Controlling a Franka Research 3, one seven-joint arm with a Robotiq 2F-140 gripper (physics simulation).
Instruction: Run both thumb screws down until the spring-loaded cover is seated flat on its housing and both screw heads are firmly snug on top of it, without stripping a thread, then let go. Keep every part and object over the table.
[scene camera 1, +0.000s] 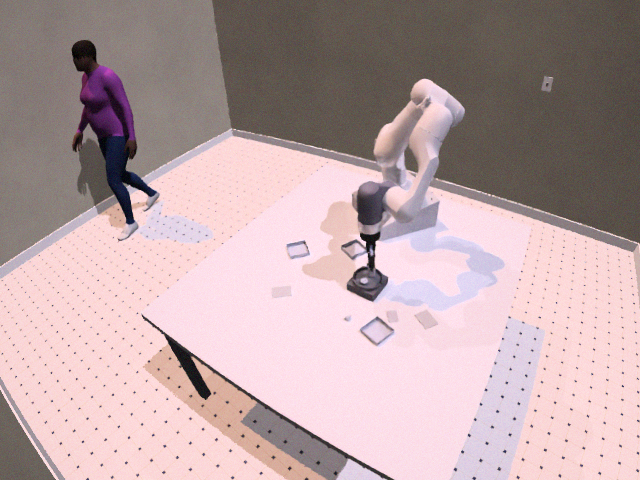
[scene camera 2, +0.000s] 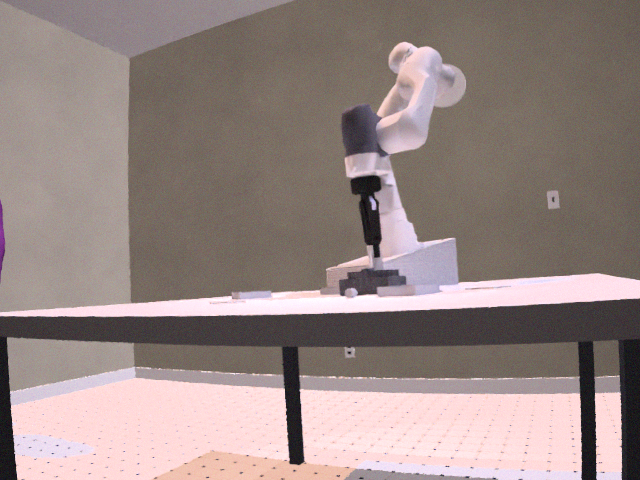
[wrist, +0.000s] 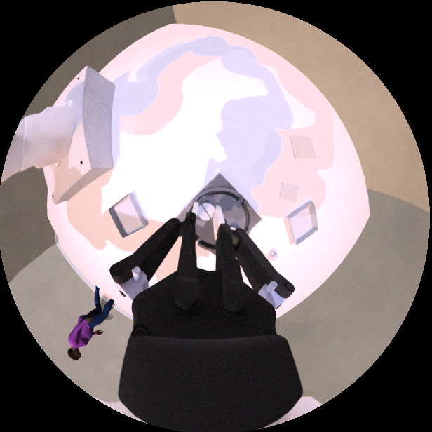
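Note:
The dark square housing (scene camera 1: 361, 290) (scene camera 2: 356, 285) (wrist: 219, 182) sits on the table, with the round cover (wrist: 234, 209) inside its raised ring. My gripper (scene camera 1: 371, 269) (scene camera 2: 374, 264) (wrist: 205, 211) points down over the housing, its pale fingertips shut on one slotted thumb screw (wrist: 206, 212) by its round head. The other thumb screw (scene camera 1: 364, 281) shows as a pale head on the near left part of the cover in the first scene view. In the wrist view it is mostly hidden behind a finger. Whether the cover lies flat and how snug the heads are cannot be told.
Shallow square trays (scene camera 1: 309, 250) (scene camera 1: 364, 242) (scene camera 1: 362, 334) stand around the housing. Flat squares (scene camera 1: 281, 291) (scene camera 1: 426, 319) (scene camera 1: 392, 316) and a small pale knob (scene camera 1: 347, 318) (scene camera 2: 351, 292) (wrist: 273, 254) lie on the table. A person (scene camera 1: 105, 113) walks beyond the table.

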